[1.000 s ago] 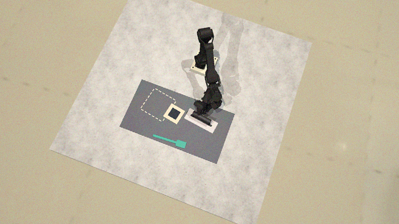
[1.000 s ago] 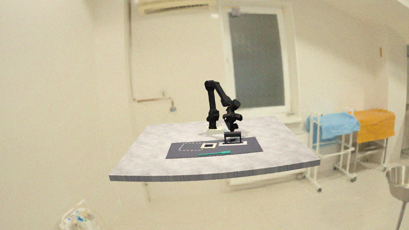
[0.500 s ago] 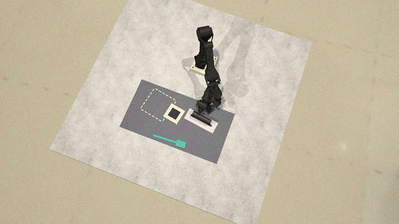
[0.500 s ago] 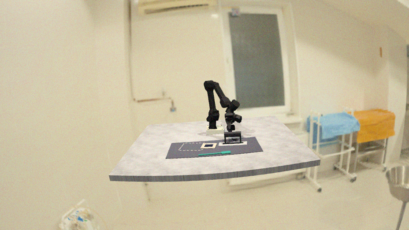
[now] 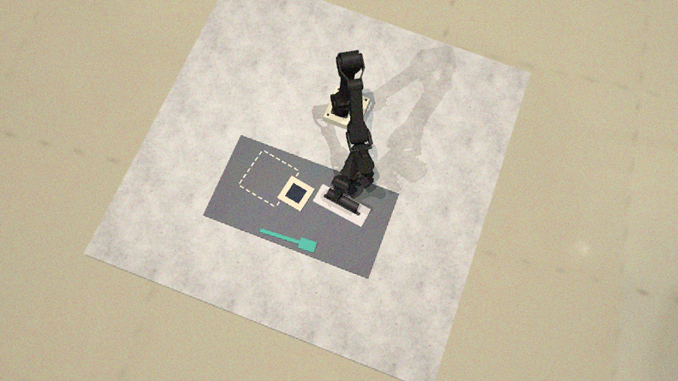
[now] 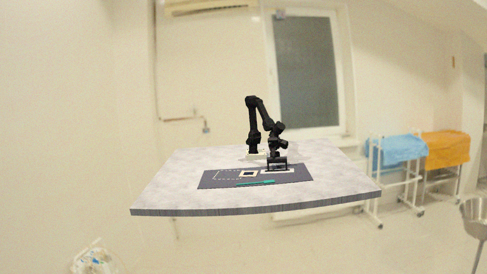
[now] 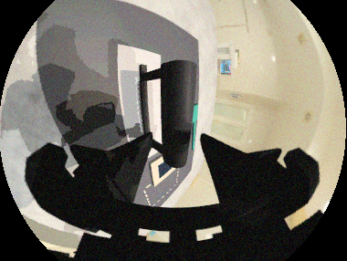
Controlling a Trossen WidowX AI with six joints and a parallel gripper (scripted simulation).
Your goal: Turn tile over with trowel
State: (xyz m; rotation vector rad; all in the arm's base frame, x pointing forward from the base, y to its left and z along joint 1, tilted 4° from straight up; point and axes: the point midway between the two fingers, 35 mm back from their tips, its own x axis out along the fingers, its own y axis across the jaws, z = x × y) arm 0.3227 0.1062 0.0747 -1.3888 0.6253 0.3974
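Now: the dark grey mat 50 mm ahead of my gripper tip, 120 mm to the right of it and 90 mm below it. The rest, counted from my gripper tip: trowel 190 mm ahead, 100 mm to the right, 70 mm below; then cream tile 20 mm ahead, 160 mm to the right, 70 mm below.
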